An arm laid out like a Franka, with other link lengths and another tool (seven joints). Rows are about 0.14 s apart.
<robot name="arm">
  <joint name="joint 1" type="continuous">
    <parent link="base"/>
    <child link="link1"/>
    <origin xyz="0 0 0.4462"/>
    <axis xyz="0 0 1"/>
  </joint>
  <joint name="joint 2" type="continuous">
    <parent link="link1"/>
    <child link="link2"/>
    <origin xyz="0 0 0"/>
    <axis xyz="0 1 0"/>
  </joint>
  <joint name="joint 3" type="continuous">
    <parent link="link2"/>
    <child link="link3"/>
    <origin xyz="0 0 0.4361"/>
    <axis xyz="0 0 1"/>
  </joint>
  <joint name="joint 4" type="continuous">
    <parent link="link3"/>
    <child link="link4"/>
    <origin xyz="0.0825 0 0"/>
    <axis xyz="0 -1 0"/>
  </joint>
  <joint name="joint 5" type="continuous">
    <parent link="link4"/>
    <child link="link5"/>
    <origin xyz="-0.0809 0 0.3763"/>
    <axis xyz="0 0 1"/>
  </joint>
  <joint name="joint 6" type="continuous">
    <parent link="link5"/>
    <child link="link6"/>
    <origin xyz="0 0 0"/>
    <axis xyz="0 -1 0"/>
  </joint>
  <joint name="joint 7" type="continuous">
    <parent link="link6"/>
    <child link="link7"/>
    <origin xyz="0.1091 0 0"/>
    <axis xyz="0 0 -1"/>
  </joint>
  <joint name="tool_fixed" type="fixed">
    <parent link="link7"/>
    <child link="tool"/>
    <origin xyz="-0.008 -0.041 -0.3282" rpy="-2.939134 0 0.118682"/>
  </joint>
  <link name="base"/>
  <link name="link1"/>
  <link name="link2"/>
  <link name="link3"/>
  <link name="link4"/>
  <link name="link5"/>
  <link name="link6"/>
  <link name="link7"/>
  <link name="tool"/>
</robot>
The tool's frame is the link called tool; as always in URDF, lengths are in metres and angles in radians. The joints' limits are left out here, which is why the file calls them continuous.
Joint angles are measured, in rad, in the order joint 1, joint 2, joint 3, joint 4, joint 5, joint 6, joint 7. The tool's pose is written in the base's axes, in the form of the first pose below.
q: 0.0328, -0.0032, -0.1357, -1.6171, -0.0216, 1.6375, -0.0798
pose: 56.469, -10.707, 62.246, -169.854, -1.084, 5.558
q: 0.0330, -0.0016, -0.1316, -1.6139, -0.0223, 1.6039, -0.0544
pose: 55.424, -10.370, 61.958, -169.563, 0.693, 4.308
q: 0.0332, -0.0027, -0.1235, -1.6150, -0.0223, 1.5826, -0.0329
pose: 54.673, -9.828, 61.761, -169.386, 1.873, 3.529
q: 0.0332, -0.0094, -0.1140, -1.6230, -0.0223, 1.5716, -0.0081
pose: 53.973, -9.241, 61.652, -169.302, 2.544, 2.644
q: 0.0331, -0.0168, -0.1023, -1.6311, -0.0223, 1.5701, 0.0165
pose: 53.586, -8.571, 61.663, -169.314, 2.645, 1.899
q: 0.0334, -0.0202, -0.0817, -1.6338, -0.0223, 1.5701, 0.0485
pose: 53.495, -7.406, 61.727, -169.405, 2.573, 1.261
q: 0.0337, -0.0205, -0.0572, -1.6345, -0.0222, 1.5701, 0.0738
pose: 53.536, -6.037, 61.718, -169.491, 2.569, 1.230
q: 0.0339, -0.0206, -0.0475, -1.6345, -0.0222, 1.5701, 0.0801
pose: 53.567, -5.496, 61.726, -169.518, 2.556, 1.435
